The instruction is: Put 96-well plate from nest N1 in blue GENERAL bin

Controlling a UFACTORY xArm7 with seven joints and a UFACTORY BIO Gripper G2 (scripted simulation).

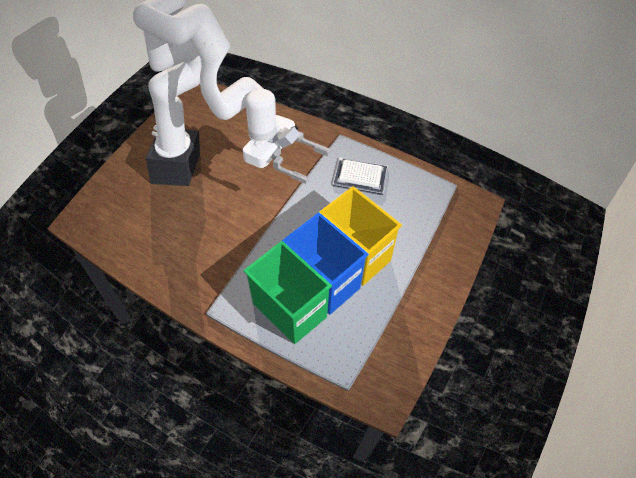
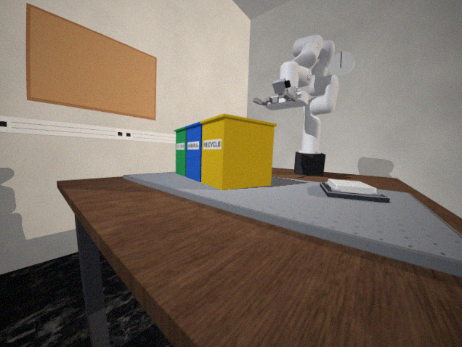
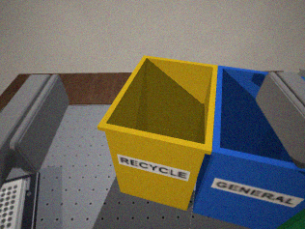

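Right now the white 96-well plate is 27 cm below my hand, 26 cm to the left of it and 4 cm ahead of it. Round my hand: blue general bin: 20 cm below, 15 cm to the right, 12 cm ahead; green bin: 27 cm to the right, 20 cm below, 8 cm ahead; yellow recycle bin: 20 cm below, 16 cm ahead, 2 cm to the right.
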